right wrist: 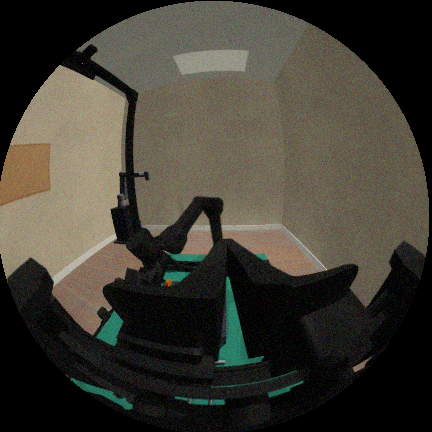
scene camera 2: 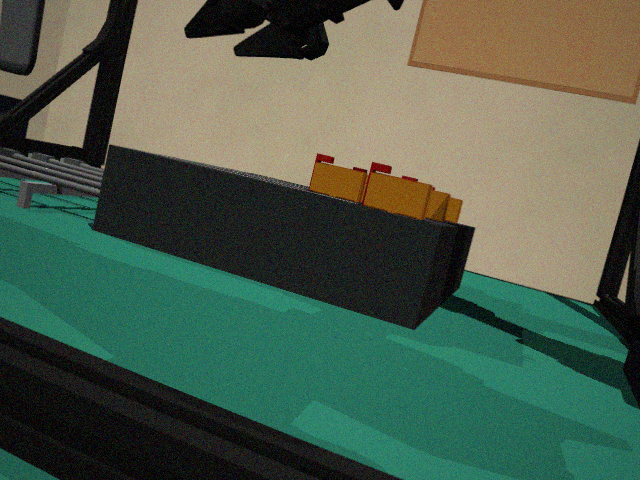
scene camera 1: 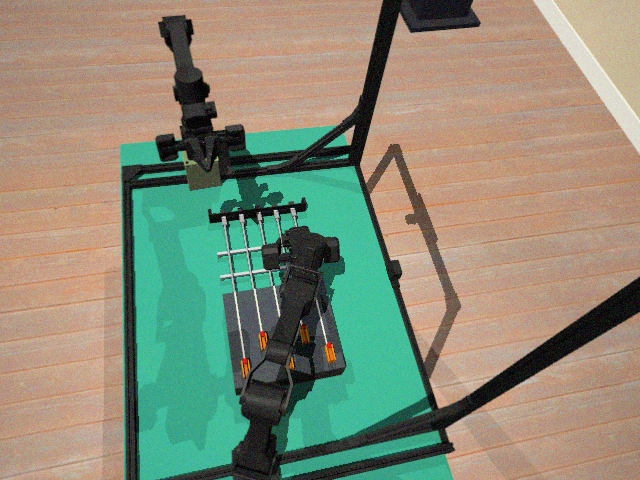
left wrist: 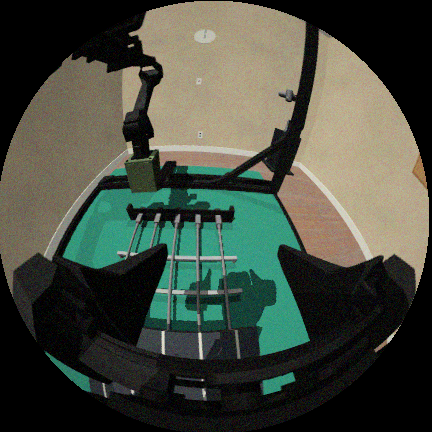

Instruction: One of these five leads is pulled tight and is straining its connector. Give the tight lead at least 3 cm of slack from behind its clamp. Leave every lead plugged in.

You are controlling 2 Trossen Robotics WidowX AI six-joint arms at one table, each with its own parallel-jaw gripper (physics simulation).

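Seen in the pictures: left gripper, between the fingertips: (scene camera 2: 211,43) (left wrist: 224,250); right gripper, between the fingertips: (right wrist: 224,244) (scene camera 1: 208,171); left arm's base, origin of its link: (scene camera 1: 254,470); right arm's base, origin of its link: (left wrist: 141,154).
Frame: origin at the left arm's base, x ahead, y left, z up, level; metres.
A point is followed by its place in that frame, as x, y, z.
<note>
Five thin pale leads (scene camera 1: 237,315) {0.364, 0.014, 0.044} (left wrist: 198,275) {0.549, -0.135, 0.004} run from connectors on a black bar (scene camera 1: 250,213) {0.706, -0.046, 0.003} (left wrist: 168,215) {0.706, -0.045, -0.001}, over two pale crossbars (scene camera 1: 222,254) {0.575, 0.045, -0.003} (left wrist: 231,259) {0.592, -0.204, -0.004}, onto a dark block (scene camera 1: 247,310) {0.375, -0.013, 0.044} (scene camera 2: 268,248) (left wrist: 182,342) {0.424, -0.117, 0.044}. Orange clamps with red tops (scene camera 1: 330,352) {0.230, -0.207, 0.068} (scene camera 2: 398,195) {0.214, 0.011, 0.056} sit on the block. I cannot tell which lead is tight. My left gripper (scene camera 2: 211,42) {0.509, -0.155, 0.173} (left wrist: 224,250) {0.509, -0.155, 0.173} is open and empty, raised above the leads; in scene camera 1 its arm hides parts of some leads and a clamp. My right gripper (scene camera 1: 207,166) {0.534, 0.045, 0.425} (right wrist: 224,244) {0.534, 0.045, 0.425} is shut and empty, beyond the black bar.
A black frame (scene camera 1: 129,310) {0.429, 0.293, -0.003} edges the green table (scene camera 1: 382,361) {0.217, -0.357, -0.022}, with tall slanted posts (scene camera 1: 379,62) {0.888, -0.408, 0.400} at the right. An olive block (scene camera 1: 204,177) {0.832, 0.084, 0.032} (left wrist: 142,173) {0.833, 0.074, 0.053} stands at the right arm's base. The left arm spans the dark block in scene camera 1.
</note>
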